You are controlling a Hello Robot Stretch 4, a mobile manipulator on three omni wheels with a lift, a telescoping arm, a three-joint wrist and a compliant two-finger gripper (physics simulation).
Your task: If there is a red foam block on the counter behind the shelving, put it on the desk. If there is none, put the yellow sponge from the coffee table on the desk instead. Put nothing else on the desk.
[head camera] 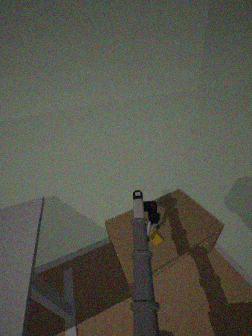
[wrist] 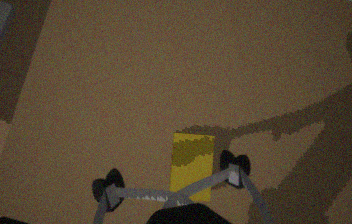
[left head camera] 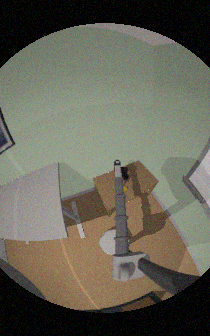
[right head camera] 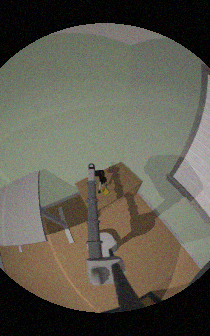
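The yellow sponge lies flat on the brown coffee table. My gripper is open above the table. In the wrist view the sponge shows between the two fingertips, nearer the right one, and the finger linkage hides part of its near end. How high the fingertips are above it is hard to tell. A pale grey top at the left may be the desk. No red foam block, counter or shelving shows.
My extended arm reaches over the floor to the coffee table. Grey legs stand under the pale top. A green wall rises behind the table. A white slatted panel is at the right.
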